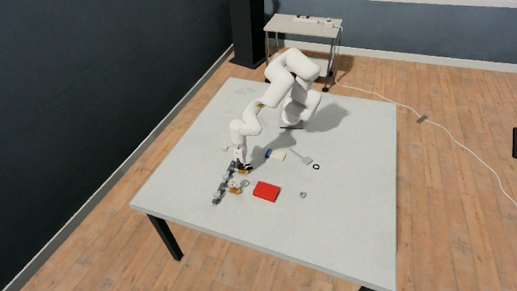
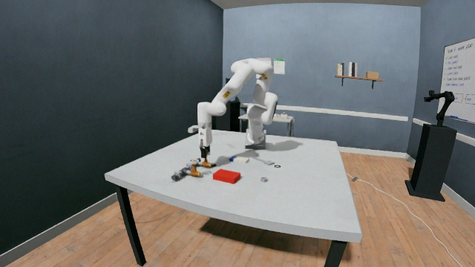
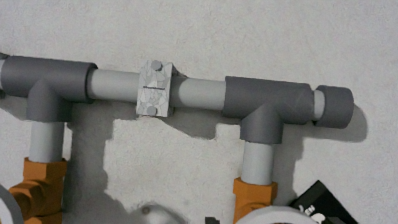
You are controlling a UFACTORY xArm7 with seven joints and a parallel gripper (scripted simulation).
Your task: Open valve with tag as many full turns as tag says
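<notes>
The black tag lies 4 cm behind my hand, 1 cm to the right of it and 9 cm below it. Round my hand: red block 4 cm ahead, 18 cm to the left, 7 cm below; then grey nut 4 cm behind, 35 cm to the left, 8 cm below; then blue box 21 cm behind, 9 cm to the left, 8 cm below.
</notes>
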